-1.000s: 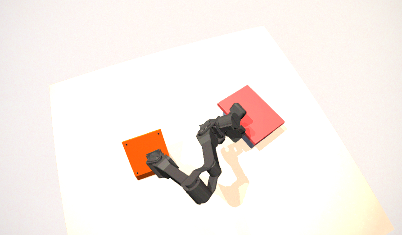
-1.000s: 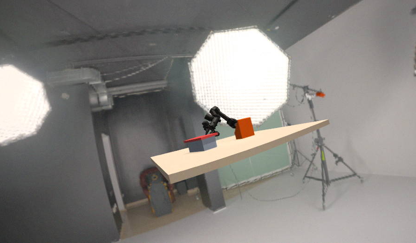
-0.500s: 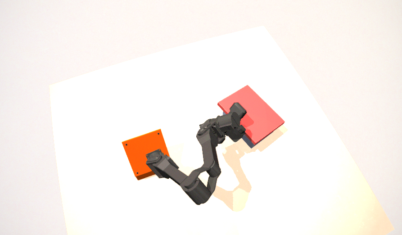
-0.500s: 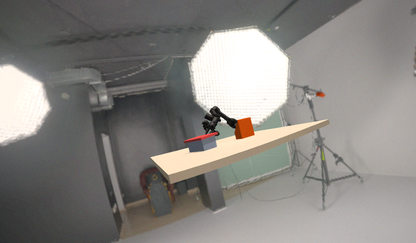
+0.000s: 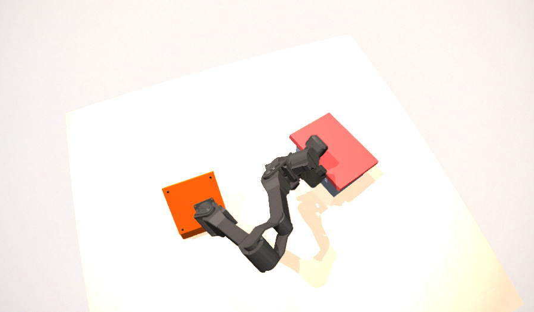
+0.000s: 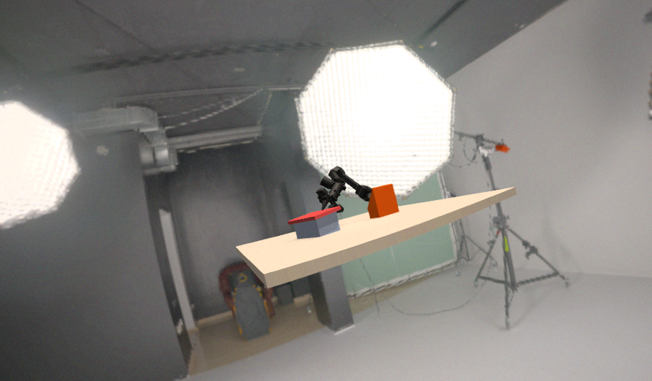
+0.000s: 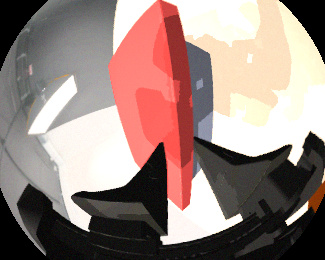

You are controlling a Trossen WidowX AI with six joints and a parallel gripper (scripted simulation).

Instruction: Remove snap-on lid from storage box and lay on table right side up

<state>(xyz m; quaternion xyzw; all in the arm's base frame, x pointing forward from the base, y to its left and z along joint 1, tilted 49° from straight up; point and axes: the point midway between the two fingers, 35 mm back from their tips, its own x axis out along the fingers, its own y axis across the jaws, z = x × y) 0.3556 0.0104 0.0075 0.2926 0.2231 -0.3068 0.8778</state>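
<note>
The lid is 80 mm ahead of my gripper tip and 20 mm to the left of it. From my gripper tip the other things lie so: storage box (70 mm ahead, 20 mm to the left, 60 mm below).
</note>
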